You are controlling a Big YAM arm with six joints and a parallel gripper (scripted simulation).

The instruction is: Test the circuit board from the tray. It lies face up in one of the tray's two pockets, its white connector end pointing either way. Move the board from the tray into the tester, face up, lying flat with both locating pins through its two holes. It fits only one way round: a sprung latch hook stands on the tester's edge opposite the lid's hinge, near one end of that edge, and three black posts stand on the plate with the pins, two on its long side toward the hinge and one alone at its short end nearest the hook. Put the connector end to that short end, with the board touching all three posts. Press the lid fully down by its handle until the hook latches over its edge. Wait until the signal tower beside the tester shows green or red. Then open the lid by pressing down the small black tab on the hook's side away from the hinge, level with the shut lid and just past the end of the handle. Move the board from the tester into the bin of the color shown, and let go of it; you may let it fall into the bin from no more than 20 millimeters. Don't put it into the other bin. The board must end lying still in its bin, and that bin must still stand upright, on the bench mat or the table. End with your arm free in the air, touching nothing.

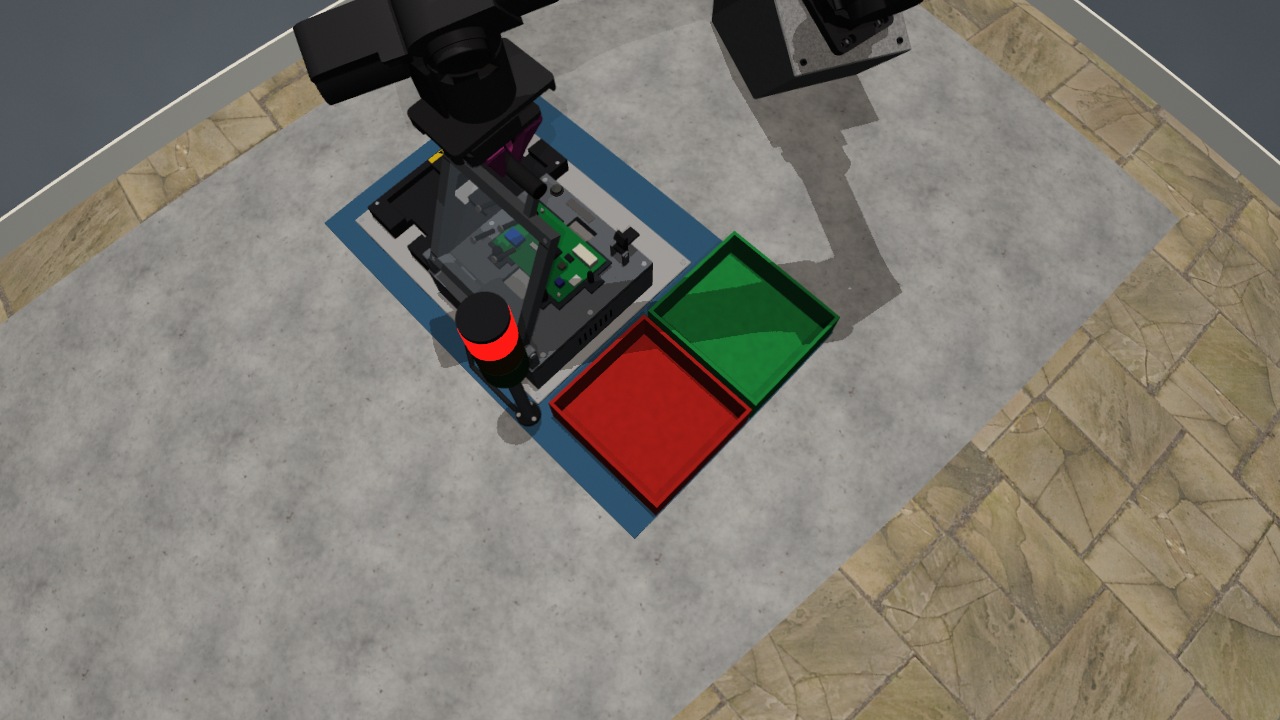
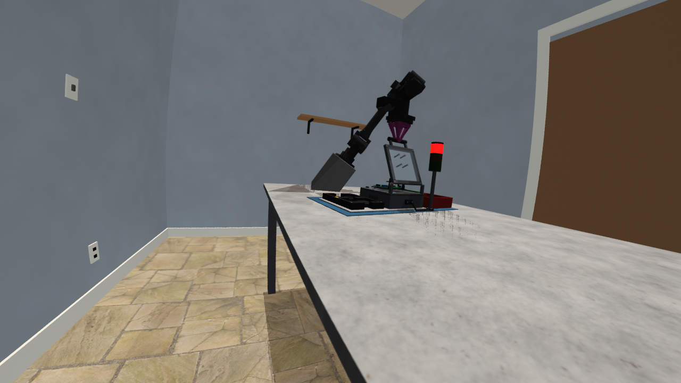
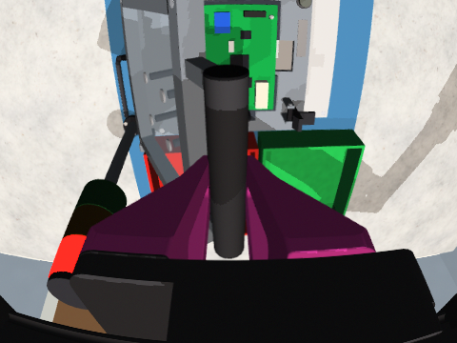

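Right now my hand is 180 mm above the green circuit board and 20 mm past it. Also, from my hand: clear lid 80 mm below, 30 mm ahead, 10 mm to the left; then tester plate 190 mm below, 20 mm behind; then latch hook 170 mm below, 100 mm behind, 40 mm to the left.
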